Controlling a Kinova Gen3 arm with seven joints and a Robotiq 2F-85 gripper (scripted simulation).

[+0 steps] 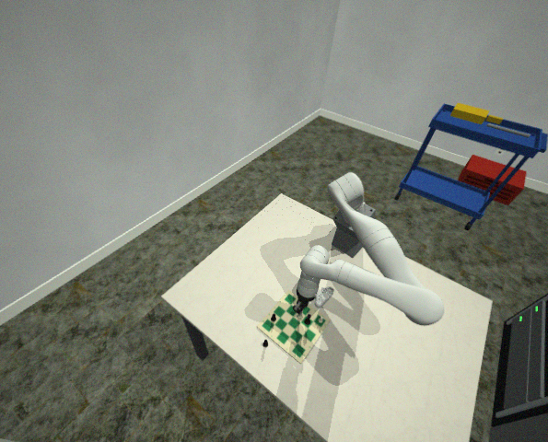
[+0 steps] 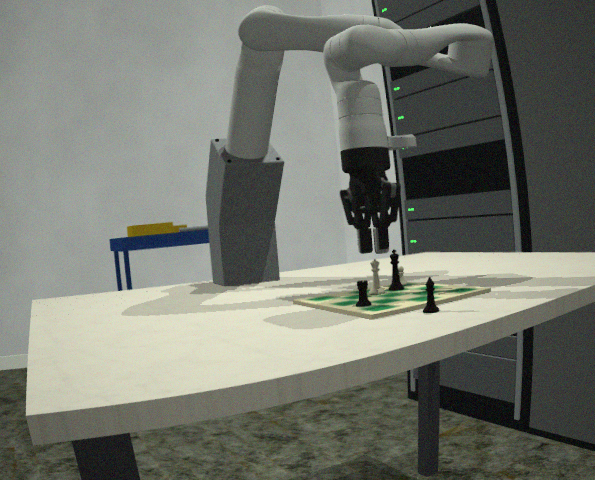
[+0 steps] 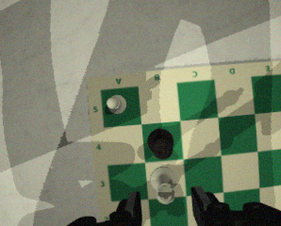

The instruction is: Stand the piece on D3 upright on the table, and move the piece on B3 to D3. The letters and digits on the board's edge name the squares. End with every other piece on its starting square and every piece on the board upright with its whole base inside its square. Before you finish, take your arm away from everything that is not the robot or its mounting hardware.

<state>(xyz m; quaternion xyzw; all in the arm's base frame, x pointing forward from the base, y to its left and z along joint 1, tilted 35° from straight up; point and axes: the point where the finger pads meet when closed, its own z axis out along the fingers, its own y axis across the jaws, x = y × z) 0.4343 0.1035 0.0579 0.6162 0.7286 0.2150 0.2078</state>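
My hand is 5 cm above the white piece. Round my hand: white pawn 5 cm behind, 7 cm to the left, 7 cm below; chessboard 4 cm ahead, 1 cm to the left, 8 cm below; tall black piece 1 cm behind, 4 cm to the left, 5 cm below.
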